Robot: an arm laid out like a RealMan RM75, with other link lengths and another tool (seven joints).
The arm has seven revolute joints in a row. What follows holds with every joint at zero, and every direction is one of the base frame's. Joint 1 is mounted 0.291 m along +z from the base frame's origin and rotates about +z. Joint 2 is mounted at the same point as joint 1 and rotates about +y. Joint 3 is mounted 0.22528 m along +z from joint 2 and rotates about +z. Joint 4 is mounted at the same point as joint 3 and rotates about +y. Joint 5 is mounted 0.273 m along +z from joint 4 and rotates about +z. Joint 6 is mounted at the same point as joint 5 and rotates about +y. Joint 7 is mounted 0.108 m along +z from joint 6 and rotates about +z. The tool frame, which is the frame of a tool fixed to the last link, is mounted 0.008 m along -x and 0.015 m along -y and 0.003 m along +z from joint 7; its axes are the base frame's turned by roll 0, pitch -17.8 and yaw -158.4 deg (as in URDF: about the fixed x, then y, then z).
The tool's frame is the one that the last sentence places.
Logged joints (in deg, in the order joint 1, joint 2, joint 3, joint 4, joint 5, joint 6, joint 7), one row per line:
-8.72, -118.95, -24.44, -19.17, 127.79, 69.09, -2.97
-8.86, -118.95, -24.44, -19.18, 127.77, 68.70, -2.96
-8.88, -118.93, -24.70, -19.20, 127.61, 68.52, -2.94
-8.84, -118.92, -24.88, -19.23, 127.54, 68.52, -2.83
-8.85, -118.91, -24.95, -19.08, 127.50, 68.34, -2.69
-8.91, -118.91, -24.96, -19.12, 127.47, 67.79, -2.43
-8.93, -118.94, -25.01, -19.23, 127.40, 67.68, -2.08
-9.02, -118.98, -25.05, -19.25, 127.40, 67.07, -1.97
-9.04, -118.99, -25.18, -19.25, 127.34, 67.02, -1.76
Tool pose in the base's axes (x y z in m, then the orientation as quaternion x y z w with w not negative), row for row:
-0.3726, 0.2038, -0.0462, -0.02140, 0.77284, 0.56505, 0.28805
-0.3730, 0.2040, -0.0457, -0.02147, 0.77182, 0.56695, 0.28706
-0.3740, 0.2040, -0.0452, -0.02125, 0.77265, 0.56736, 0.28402
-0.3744, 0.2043, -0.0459, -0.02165, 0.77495, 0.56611, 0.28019
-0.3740, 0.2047, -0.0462, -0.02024, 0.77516, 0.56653, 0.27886
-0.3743, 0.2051, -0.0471, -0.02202, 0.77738, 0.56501, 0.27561
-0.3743, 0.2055, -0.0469, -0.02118, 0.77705, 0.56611, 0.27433
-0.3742, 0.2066, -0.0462, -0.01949, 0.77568, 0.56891, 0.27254
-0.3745, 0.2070, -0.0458, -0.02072, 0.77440, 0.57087, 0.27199
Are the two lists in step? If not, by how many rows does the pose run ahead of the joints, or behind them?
The pose runs 2 rows ahead of the joints: the pose in row i belongs to the joints in row i + 2.
